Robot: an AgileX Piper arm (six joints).
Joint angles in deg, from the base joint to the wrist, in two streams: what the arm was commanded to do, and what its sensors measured. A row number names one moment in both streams.
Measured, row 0:
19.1 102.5 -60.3 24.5 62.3 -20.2
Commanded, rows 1 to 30:
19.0 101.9 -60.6 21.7 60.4 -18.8
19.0 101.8 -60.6 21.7 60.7 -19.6
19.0 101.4 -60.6 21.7 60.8 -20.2
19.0 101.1 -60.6 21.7 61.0 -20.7
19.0 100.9 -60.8 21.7 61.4 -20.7
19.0 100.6 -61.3 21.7 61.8 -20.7
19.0 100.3 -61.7 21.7 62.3 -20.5
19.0 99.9 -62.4 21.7 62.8 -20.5
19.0 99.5 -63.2 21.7 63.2 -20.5
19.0 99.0 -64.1 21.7 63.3 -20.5
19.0 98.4 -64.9 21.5 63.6 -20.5
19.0 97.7 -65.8 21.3 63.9 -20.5
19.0 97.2 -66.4 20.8 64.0 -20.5
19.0 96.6 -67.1 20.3 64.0 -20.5
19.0 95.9 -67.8 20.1 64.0 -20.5
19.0 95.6 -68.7 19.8 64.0 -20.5
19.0 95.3 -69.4 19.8 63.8 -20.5
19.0 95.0 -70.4 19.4 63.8 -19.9
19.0 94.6 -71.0 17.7 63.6 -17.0
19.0 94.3 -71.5 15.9 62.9 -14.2
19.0 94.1 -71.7 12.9 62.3 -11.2
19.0 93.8 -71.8 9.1 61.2 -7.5
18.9 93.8 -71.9 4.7 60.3 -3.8
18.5 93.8 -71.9 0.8 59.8 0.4
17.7 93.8 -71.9 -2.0 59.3 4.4
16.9 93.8 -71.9 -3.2 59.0 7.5
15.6 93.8 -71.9 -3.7 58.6 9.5
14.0 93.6 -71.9 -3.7 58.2 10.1
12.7 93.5 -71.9 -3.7 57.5 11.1
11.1 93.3 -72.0 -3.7 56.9 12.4
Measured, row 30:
16.2 94.2 -71.6 -1.0 59.4 5.6
